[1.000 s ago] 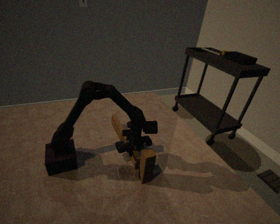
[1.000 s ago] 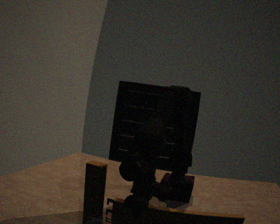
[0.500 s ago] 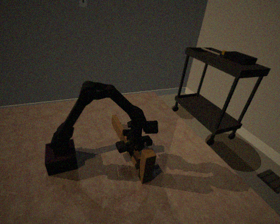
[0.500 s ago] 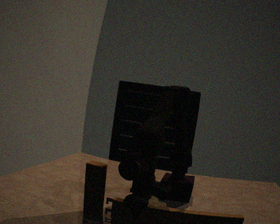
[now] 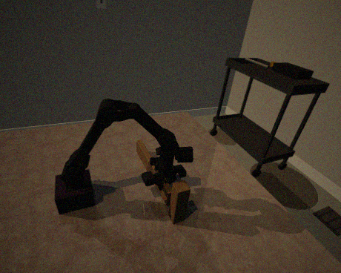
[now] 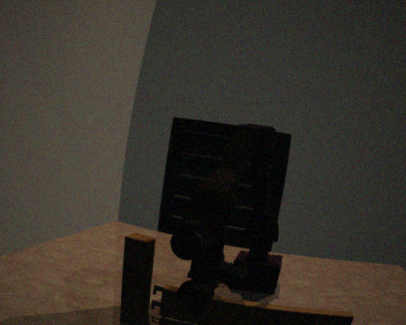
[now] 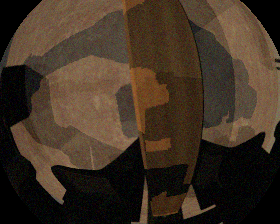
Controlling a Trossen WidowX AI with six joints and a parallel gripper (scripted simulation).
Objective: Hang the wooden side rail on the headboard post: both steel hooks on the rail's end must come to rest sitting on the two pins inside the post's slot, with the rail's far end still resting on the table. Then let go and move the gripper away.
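My gripper tip is now 14 cm to the left of the headboard post and 6 cm below it.
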